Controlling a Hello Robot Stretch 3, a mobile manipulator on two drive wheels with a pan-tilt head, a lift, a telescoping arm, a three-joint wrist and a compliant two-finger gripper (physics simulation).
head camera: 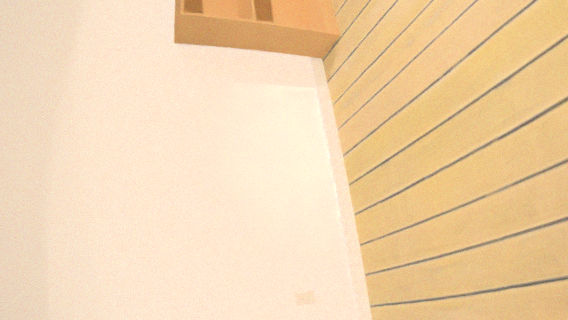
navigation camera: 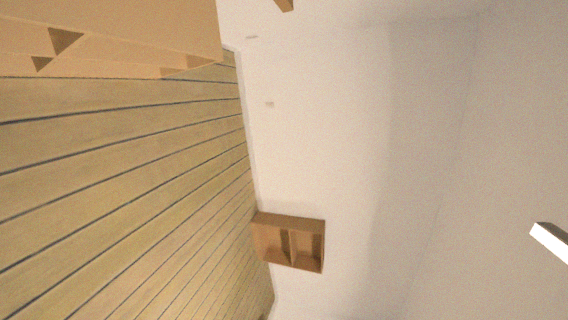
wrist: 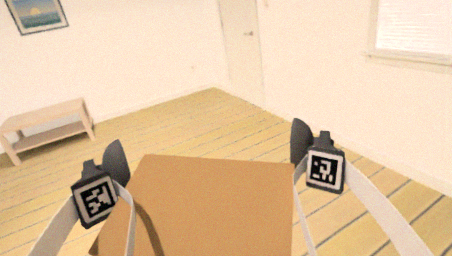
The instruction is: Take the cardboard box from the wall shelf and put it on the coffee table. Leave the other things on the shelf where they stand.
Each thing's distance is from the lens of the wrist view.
my gripper (wrist: 210,149): 0.18 m
cardboard box (wrist: 176,198): 0.13 m
